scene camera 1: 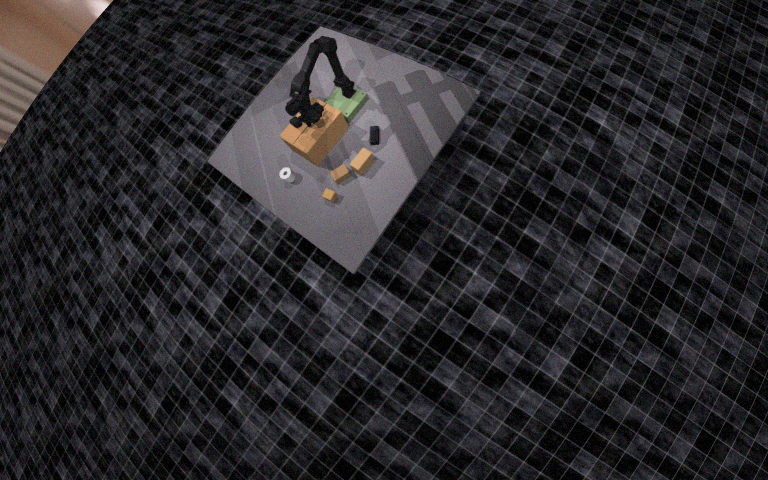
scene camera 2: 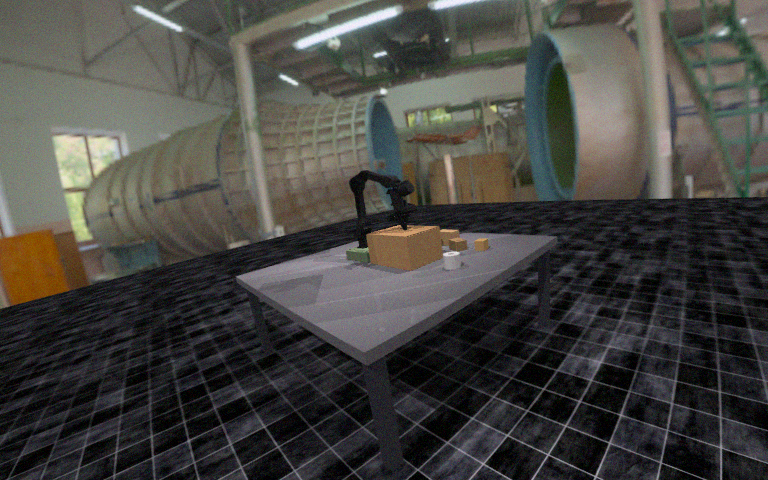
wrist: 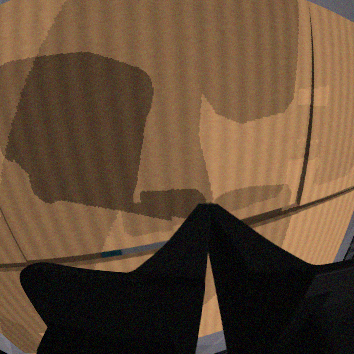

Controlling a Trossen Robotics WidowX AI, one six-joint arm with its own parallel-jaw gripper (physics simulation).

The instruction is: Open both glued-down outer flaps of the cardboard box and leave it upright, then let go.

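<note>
The cardboard box stands upright on the grey table. Its top flaps lie flat, as far as they show. In the wrist view a narrow seam runs across the top between the two outer flaps, with a thin grey and blue strip showing in it. A dark gap also runs near the right end of the far flap. My gripper is shut and empty. Its tips point down at the seam, close to the box top; whether they touch it is hidden.
A green base block is beside the box at the arm's foot. A white roll, three small cardboard blocks and a black object are on the table.
</note>
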